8 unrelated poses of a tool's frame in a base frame.
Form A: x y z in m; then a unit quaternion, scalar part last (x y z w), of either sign.
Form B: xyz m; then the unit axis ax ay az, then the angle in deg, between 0 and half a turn. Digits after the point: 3 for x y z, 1 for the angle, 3 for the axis.
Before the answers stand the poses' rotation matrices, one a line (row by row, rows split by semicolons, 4 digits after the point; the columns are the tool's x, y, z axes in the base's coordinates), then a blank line. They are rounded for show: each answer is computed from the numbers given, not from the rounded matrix.
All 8 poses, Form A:
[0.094 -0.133 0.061 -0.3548 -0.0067 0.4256 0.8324]
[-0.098 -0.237 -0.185 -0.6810 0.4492 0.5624 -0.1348]
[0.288 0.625 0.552 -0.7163 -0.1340 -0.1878 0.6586]
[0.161 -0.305 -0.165 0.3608 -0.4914 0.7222 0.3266]
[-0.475 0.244 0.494 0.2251 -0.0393 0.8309 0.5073]
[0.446 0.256 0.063 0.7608 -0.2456 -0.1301 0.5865]
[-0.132 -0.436 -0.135 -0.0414 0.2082 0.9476 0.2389]
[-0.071 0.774 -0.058 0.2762 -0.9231 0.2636 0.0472]
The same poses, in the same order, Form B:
0.6376 -0.7038 -0.3132; 0.7133 0.3859 0.5850; -0.2909 -0.5964 0.7481
-0.0361 -0.4602 -0.8871; -0.7634 -0.5601 0.3217; -0.6449 0.6889 -0.3311
0.8936 0.4393 0.0925; -0.0554 -0.0966 0.9938; 0.4455 -0.8931 -0.0620
-0.5263 -0.8264 0.2002; 0.1172 -0.3036 -0.9456; 0.8422 -0.4742 0.2566
-0.3839 -0.8608 0.3342; 0.8254 -0.4822 -0.2937; 0.4140 0.1631 0.8956
0.8455 -0.2211 -0.4860; -0.5263 -0.1914 -0.8285; 0.0901 0.9563 -0.2782
-0.8824 -0.4700 0.0210; 0.4355 -0.7992 0.4143; -0.1779 0.3748 0.9099
-0.8430 -0.5347 0.0585; -0.4850 0.7085 -0.5127; 0.2327 -0.4605 -0.8566

[0.094 -0.133 0.061 -0.640 -0.012 0.768 67.3]
[-0.098 -0.237 -0.185 0.687 -0.453 -0.568 164.5]
[0.288 0.625 0.552 -0.952 -0.178 -0.250 97.6]
[0.161 -0.305 -0.165 0.382 -0.520 0.764 141.9]
[-0.475 0.244 0.494 0.261 -0.046 0.964 119.0]
[0.446 0.256 0.063 0.939 -0.303 -0.161 108.2]
[-0.132 -0.436 -0.135 -0.043 0.214 0.976 152.4]
[-0.071 0.774 -0.058 0.276 -0.924 0.264 174.6]

